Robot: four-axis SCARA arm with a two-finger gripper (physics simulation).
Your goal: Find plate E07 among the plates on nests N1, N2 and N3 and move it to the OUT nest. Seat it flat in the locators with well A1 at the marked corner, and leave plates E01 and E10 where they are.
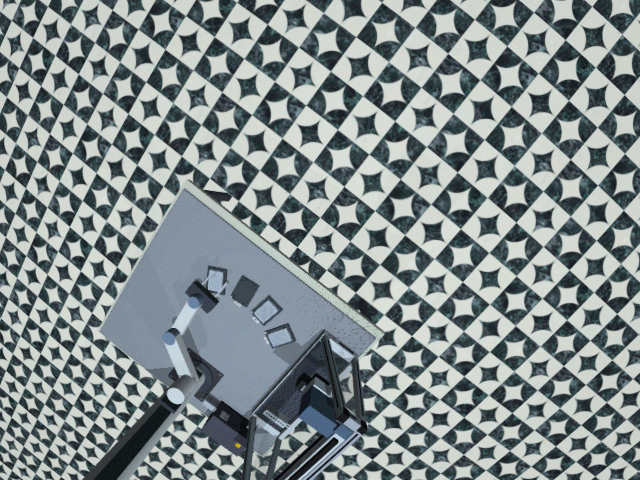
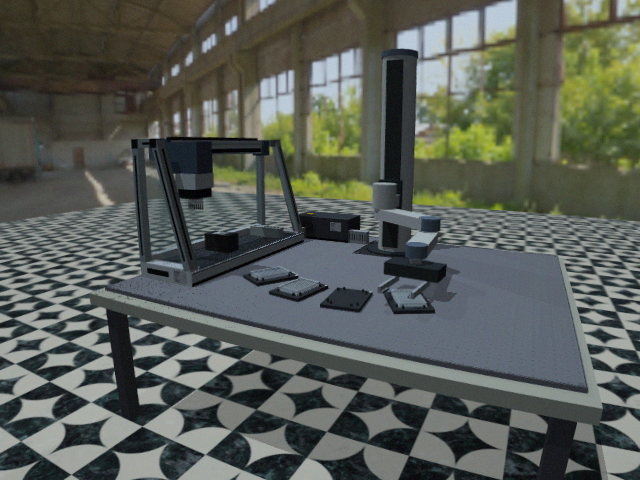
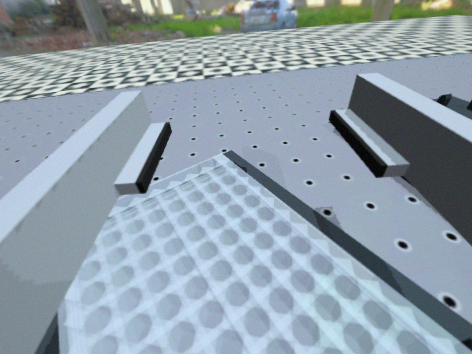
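Pixels of known places: gripper, fingertip midpoint: point(image 1: 221, 276) point(image 2: 395, 292) point(image 3: 249, 104); arm's base at its link origin: point(image 2: 393, 252).
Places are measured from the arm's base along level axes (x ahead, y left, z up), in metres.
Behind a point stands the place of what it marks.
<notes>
My gripper point(image 1: 216, 284) @(z 0.067, x 0.739, y 0.225 m) point(image 2: 395, 292) @(z 0.067, x 0.739, y 0.225 m) point(image 3: 249, 104) @(z 0.067, x 0.739, y 0.225 m) is open and empty, low over the end nest point(image 1: 225, 274) @(z 0.024, x 0.742, y 0.223 m) point(image 2: 413, 311) @(z 0.021, x 0.744, y 0.283 m) point(image 3: 360, 251) @(z 0.025, x 0.682, y 0.191 m). A clear well plate point(image 1: 216, 279) @(z 0.039, x 0.688, y 0.246 m) point(image 2: 404, 298) @(z 0.037, x 0.693, y 0.241 m) point(image 3: 215, 250) @(z 0.033, x 0.687, y 0.248 m) lies there, turned askew to the fingers; whether it is fully flat I cannot tell. A black empty nest point(image 1: 245, 290) @(z 0.025, x 0.741, y 0.069 m) point(image 2: 346, 299) @(z 0.025, x 0.746, y 0.075 m) is beside it. Beyond it, one plate point(image 1: 266, 310) @(z 0.035, x 0.727, y -0.104 m) point(image 2: 298, 286) @(z 0.038, x 0.737, y -0.097 m) and another plate point(image 1: 279, 336) @(z 0.035, x 0.642, y -0.264 m) point(image 2: 269, 273) @(z 0.038, x 0.656, y -0.260 m) lie on their own nests. Plate labels, nest names and corner marks are too small to read or hidden.
A framed gantry machine point(image 1: 334, 377) @(z 0.348, x 0.847, y -0.535 m) point(image 2: 178, 217) @(z 0.248, x 0.838, y -0.505 m) stands past the far plates, with a black block point(image 2: 222, 241) @(z 0.108, x 0.565, y -0.541 m) on its deck. A dark box point(image 1: 224, 428) @(z 0.128, x -0.070, y -0.360 m) point(image 2: 330, 225) @(z 0.092, x -0.033, y -0.342 m) stands near the arm's column point(image 2: 395, 129) @(z 0.557, x 0.077, y 0.011 m). The perforated table point(image 1: 155, 248) @(z 0.013, x 0.575, y 0.679 m) point(image 2: 491, 310) @(z 0.013, x 0.620, y 0.492 m) surrounds the nests.
</notes>
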